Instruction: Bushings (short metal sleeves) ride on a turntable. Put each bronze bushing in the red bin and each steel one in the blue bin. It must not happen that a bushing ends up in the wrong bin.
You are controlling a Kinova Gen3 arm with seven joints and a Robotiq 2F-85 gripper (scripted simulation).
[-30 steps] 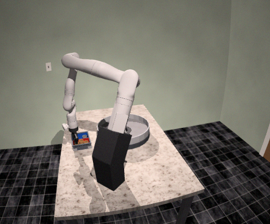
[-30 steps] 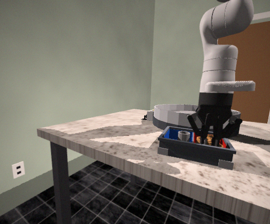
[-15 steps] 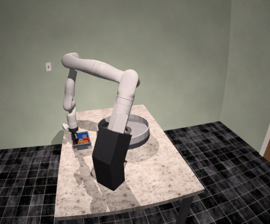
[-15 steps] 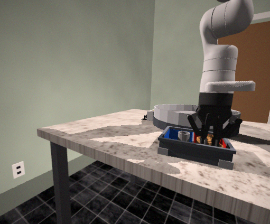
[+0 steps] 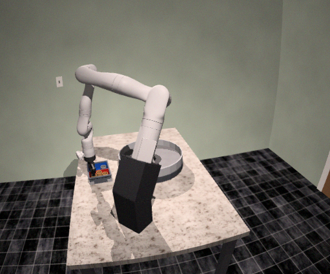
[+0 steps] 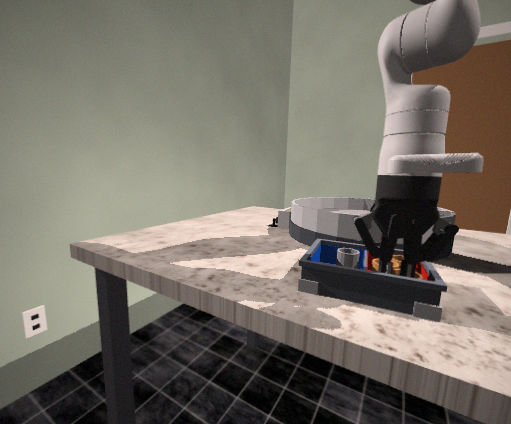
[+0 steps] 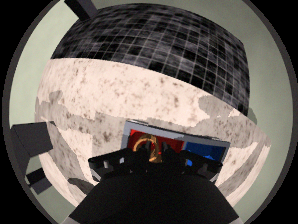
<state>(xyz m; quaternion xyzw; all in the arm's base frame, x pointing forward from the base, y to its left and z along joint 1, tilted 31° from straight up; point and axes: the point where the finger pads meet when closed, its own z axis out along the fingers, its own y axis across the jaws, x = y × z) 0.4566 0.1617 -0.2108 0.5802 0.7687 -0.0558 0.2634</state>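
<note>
My hand is 40 mm short of the bin tray, 40 mm to the left of it and 20 mm above it. The rest, counted from my hand: turntable: 60 mm ahead, 390 mm to the right, 10 mm above.
</note>
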